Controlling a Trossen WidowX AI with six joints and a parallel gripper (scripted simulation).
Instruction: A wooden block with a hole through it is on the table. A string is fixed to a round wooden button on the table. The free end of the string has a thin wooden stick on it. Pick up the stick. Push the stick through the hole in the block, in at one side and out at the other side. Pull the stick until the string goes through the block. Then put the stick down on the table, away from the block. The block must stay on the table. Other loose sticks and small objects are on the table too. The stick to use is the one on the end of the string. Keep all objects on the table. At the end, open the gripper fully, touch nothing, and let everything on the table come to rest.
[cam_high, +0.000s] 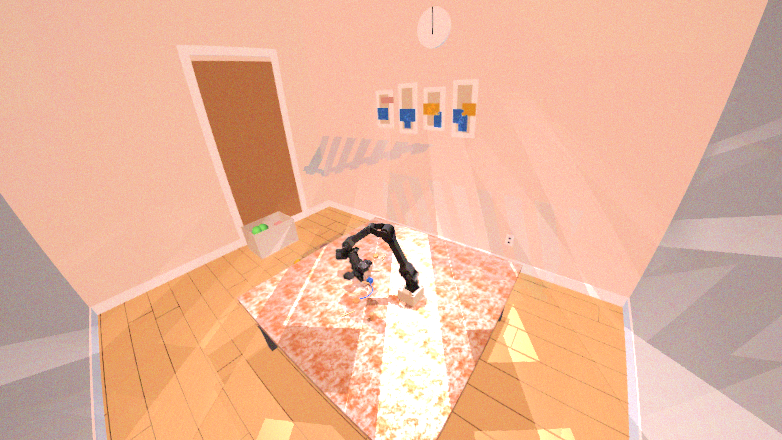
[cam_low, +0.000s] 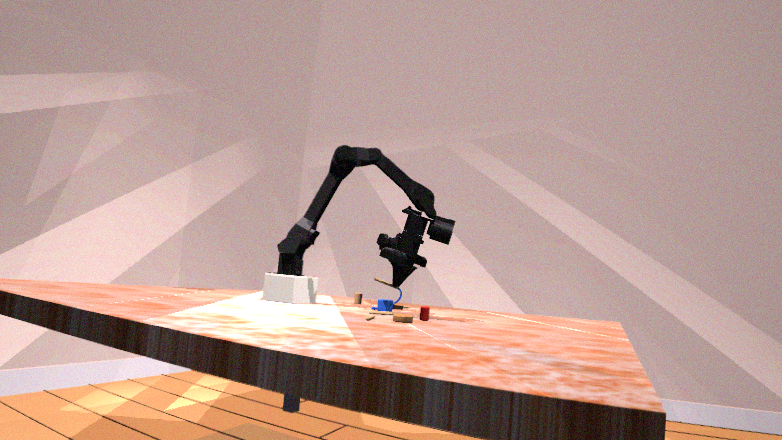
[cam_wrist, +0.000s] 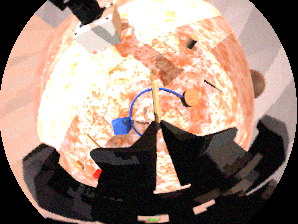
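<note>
My gripper tip is 40 mm past the round button, 90 mm to the right of it and 60 mm above it. Also, from my gripper tip: red cylinder: 190 mm ahead, 180 mm to the right, 50 mm below; thin wooden stick: 10 mm behind, 10 mm above; tan block: 200 mm behind, 110 mm to the left, 50 mm below.
</note>
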